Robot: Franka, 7 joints.
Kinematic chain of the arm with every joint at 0, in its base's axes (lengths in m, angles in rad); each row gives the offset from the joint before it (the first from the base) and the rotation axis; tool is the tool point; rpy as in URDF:
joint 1: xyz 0 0 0.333 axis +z
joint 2: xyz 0 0 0 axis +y
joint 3: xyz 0 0 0.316 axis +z
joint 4: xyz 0.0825 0 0 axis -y
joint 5: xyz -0.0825 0 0.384 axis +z
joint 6: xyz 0 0 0 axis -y
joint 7: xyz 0.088 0 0 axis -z
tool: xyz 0 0 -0.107 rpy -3.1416 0 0
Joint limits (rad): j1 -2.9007..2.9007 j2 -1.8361..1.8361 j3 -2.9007..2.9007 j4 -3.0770..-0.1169 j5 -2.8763..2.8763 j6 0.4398..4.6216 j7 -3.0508..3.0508
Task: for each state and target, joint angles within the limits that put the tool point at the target. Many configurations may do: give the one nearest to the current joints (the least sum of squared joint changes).
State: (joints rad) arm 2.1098 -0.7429 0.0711 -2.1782 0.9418 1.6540 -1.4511
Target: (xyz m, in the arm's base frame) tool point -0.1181 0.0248 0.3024
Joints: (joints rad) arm 2.2700 -0.6805 0.1939 -3.0770 0.4707 0.9821 -1.4511
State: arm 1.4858 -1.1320 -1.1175 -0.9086 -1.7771 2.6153 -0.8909
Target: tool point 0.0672 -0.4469 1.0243
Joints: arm 1.1493 -0.9621 -0.7186 -0.8582 -1.7758 2.8025 -0.8909
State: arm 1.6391 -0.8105 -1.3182 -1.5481 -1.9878 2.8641 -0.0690
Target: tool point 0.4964 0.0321 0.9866
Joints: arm 2.0851 -0.5226 -1.3069 -0.9672 -1.9419 2.5867 -0.0690
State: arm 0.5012 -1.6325 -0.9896 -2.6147 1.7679 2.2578 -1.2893
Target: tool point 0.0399 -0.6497 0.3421
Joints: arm 0.4552 -1.8361 -1.4747 -1.8815 1.7978 2.3324 -1.2893
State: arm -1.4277 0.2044 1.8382 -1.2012 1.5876 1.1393 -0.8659
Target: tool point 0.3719 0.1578 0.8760
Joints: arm -1.4510 0.2812 1.8583 -1.3093 1.5147 0.9675 -0.8659
